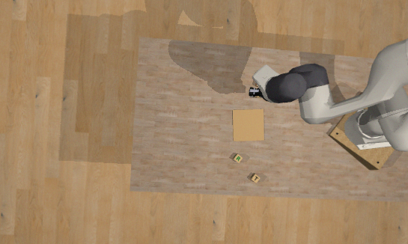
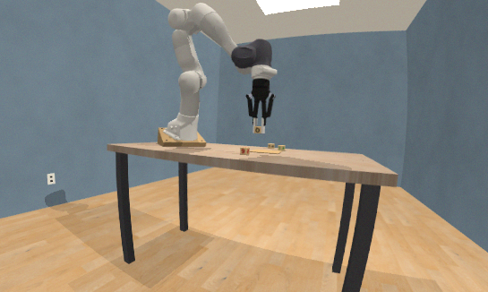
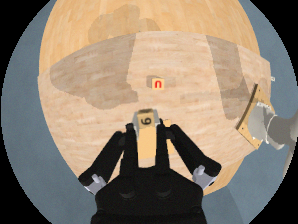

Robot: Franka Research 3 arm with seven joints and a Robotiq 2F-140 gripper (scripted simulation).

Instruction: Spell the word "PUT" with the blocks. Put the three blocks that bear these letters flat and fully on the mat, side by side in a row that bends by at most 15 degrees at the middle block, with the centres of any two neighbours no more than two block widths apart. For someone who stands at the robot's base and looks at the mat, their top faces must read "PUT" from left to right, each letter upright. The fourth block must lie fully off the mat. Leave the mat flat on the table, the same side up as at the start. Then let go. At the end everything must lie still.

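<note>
My gripper is now 110 mm above the red U block, 60 mm to the left of it and 40 mm past it. The rest, counted from my hand: green P block: 280 mm to the left, 110 mm below, 40 mm ahead; then block marked 6: 20 mm below; then tan mat: 130 mm to the left, 120 mm below.
</note>
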